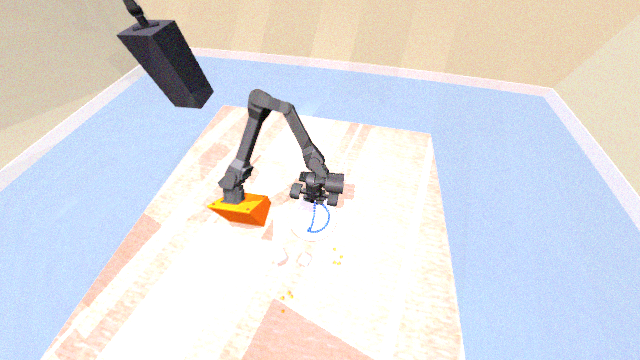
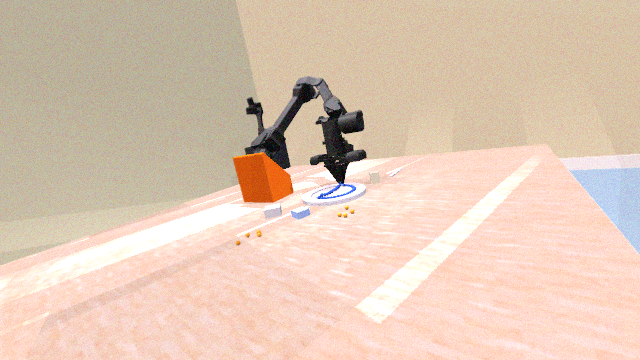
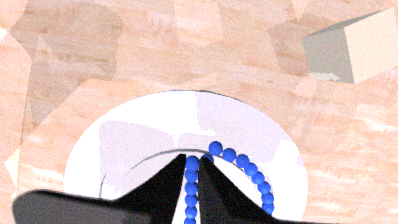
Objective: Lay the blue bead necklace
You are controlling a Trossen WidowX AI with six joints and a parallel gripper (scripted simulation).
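Now: the round white bead board 60 mm to the right of my gripper tip and 10 mm below it. Also, from my gripper tip: white stick: 120 mm ahead, 200 mm to the left, 20 mm below; then light blue cube: 230 mm to the right, 10 mm below; then beige cube: 90 mm ahead, 80 mm to the left.
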